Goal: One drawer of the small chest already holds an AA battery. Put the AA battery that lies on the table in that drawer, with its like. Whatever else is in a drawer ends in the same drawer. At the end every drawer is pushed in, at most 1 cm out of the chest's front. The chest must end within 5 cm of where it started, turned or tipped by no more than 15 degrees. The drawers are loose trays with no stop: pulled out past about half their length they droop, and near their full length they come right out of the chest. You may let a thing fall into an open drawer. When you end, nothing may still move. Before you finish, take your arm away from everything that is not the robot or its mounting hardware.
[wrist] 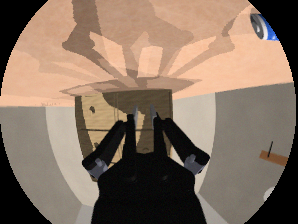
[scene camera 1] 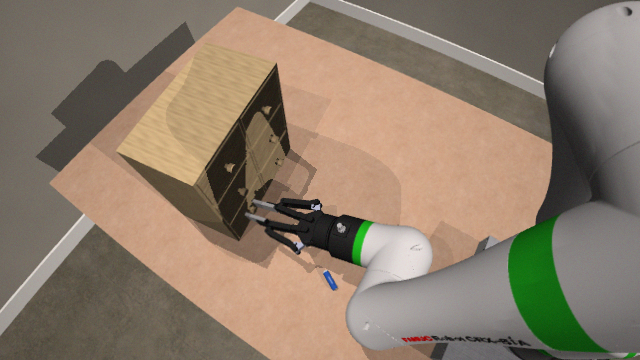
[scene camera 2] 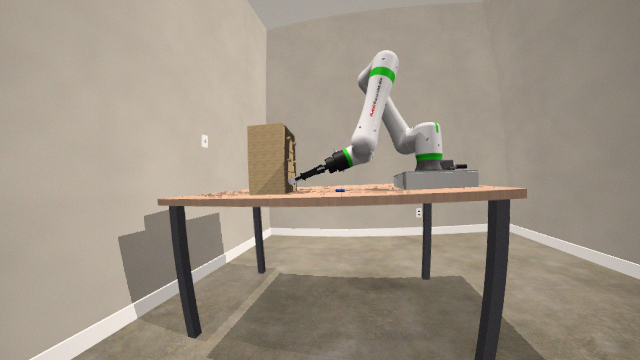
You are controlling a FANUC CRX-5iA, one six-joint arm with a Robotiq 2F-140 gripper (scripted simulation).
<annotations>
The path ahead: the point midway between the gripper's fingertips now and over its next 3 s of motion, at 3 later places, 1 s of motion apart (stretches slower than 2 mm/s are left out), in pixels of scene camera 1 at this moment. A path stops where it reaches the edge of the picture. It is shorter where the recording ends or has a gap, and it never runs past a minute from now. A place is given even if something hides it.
The gripper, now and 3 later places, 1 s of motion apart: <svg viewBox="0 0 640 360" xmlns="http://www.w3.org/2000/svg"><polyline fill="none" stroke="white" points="251,209 257,212 270,217 276,219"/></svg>
</annotations>
